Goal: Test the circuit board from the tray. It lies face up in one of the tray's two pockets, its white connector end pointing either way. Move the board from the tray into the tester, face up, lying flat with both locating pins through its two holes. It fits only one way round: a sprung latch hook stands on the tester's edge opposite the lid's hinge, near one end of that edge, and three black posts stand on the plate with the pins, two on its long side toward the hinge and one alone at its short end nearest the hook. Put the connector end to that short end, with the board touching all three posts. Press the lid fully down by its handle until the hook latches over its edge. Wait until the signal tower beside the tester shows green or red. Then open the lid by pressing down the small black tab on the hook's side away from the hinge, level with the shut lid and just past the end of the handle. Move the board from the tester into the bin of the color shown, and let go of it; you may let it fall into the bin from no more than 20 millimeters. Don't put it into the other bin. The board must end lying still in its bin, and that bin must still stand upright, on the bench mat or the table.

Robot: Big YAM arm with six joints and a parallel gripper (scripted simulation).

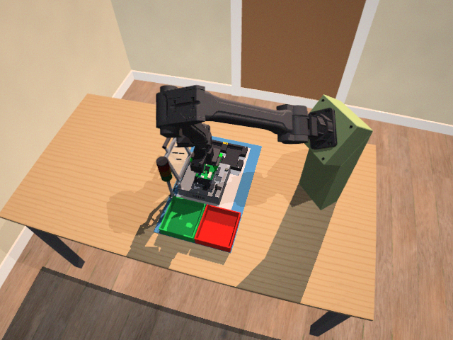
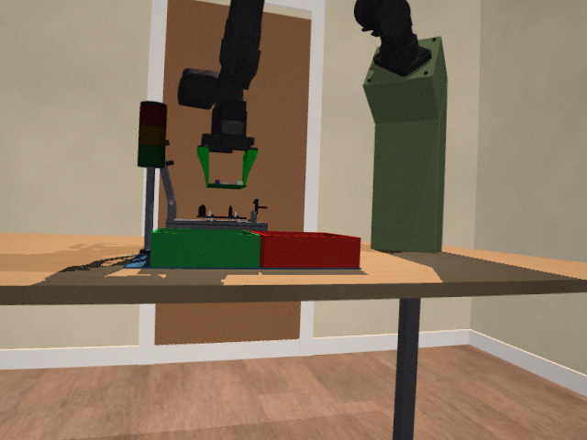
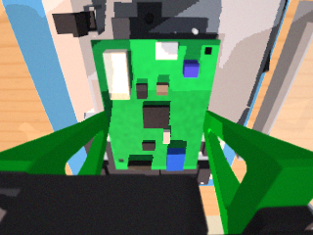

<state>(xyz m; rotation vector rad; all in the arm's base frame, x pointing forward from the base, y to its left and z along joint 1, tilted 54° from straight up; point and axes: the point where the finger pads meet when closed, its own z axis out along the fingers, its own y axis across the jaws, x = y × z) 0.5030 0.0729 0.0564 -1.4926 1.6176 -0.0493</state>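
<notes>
The green circuit board is right at my hand. From my hand the other things lie so: latch hook: 7 cm behind, 5 cm to the left, 5 cm below; tester plate: 7 cm below, 1 cm to the left, 1 cm ahead; tester lid: 12 cm ahead, 5 cm above, 2 cm to the left.
</notes>
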